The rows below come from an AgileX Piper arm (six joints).
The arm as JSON. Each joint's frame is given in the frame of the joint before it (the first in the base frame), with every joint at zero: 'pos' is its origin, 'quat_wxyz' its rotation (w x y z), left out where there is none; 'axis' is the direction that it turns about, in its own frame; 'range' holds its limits. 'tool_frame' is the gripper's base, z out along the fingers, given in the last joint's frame.
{
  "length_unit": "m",
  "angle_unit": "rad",
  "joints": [
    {
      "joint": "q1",
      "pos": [
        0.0,
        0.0,
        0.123
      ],
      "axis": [
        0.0,
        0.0,
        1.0
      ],
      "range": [
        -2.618,
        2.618
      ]
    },
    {
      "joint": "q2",
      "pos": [
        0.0,
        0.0,
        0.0
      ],
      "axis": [
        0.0,
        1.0,
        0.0
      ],
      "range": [
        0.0,
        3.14
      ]
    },
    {
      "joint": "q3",
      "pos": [
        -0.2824,
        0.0,
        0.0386
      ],
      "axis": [
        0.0,
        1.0,
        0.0
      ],
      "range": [
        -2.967,
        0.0
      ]
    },
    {
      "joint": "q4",
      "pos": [
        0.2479,
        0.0,
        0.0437
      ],
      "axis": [
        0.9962,
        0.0,
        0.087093
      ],
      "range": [
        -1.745,
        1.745
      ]
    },
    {
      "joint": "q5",
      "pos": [
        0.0,
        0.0,
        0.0
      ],
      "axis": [
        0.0,
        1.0,
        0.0
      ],
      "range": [
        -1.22,
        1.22
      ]
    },
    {
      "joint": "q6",
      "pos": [
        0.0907,
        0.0,
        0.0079
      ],
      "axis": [
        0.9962,
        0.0,
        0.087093
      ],
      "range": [
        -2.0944,
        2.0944
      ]
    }
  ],
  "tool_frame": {
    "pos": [
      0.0,
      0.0,
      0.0
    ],
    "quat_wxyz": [
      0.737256,
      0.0,
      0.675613,
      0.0
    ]
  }
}
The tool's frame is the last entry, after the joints.
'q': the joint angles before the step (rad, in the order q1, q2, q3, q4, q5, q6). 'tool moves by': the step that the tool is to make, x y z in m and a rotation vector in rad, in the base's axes. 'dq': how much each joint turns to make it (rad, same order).
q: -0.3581 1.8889 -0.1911 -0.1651 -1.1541 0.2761
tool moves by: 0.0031 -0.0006 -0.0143 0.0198 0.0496 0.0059
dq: 0.0000 0.0730 -0.0217 -0.0064 0.0020 0.0012
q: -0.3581 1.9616 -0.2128 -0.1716 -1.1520 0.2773
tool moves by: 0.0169 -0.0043 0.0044 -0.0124 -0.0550 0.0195
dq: 0.0002 0.0035 -0.0608 -0.0227 0.0002 0.0072
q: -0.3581 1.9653 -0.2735 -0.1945 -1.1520 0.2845
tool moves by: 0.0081 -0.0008 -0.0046 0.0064 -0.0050 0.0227
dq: -0.0002 0.0333 -0.0335 -0.0260 -0.0036 0.0070
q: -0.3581 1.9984 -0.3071 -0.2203 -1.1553 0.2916
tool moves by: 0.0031 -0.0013 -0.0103 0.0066 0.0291 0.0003
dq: 0.0000 0.0481 -0.0209 0.0015 0.0032 -0.0037
